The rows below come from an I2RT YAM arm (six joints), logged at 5 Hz.
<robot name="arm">
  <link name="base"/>
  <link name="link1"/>
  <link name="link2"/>
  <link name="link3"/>
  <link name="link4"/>
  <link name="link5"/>
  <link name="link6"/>
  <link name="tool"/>
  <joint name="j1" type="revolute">
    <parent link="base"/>
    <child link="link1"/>
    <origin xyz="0 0 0.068" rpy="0 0 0"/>
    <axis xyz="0 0 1"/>
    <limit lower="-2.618" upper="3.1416"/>
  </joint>
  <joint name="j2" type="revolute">
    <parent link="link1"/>
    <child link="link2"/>
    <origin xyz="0.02 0.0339 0.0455" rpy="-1.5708 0 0"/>
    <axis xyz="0 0 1"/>
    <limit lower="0" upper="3.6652"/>
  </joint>
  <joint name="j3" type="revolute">
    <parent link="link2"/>
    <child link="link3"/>
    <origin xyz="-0.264 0 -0.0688" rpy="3.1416 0 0"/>
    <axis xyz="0 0 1"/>
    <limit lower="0" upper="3.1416"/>
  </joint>
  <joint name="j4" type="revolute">
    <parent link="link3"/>
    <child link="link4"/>
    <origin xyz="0.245 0.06 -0.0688" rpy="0 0 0"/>
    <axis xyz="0 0 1"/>
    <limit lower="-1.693" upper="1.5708"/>
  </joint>
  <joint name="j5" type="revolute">
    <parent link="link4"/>
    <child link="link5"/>
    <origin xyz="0.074 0.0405 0.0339" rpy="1.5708 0 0"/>
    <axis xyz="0 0 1"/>
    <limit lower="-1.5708" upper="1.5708"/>
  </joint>
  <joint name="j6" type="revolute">
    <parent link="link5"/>
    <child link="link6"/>
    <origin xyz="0.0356 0 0.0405" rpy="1.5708 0 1.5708"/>
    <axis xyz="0 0 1"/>
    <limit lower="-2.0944" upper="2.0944"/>
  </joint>
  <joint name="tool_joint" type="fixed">
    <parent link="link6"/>
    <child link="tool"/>
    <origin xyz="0 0 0" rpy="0 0 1.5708"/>
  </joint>
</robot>
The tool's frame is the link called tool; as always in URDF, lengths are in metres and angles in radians.
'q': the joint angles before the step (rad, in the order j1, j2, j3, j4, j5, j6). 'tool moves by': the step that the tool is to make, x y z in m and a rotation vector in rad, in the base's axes. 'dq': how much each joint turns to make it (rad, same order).
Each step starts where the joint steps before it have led.
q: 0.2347 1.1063 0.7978 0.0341 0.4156 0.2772
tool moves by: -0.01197 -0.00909 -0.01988 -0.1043 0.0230 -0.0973
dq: -0.0106 -0.0437 -0.0988 0.0439 0.1100 -0.0769
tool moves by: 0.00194 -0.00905 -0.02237 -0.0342 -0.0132 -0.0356
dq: -0.0371 0.0223 -0.0902 0.1391 0.0083 -0.0408
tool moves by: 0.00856 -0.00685 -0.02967 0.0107 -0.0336 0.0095
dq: -0.0392 0.0875 -0.0940 0.2202 -0.0485 -0.0077
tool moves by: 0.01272 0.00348 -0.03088 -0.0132 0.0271 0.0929
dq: -0.0055 0.1407 -0.0461 0.1727 -0.0938 -0.0343
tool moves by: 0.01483 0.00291 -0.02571 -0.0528 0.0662 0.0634
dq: -0.0036 0.1454 0.0066 0.0883 -0.0537 -0.0629
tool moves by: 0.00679 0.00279 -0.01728 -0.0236 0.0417 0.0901
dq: -0.0037 0.0863 -0.0001 0.0555 -0.0843 -0.0466
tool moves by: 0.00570 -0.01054 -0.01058 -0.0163 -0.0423 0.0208
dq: -0.0453 0.0804 -0.0142 0.1438 -0.0573 -0.0400
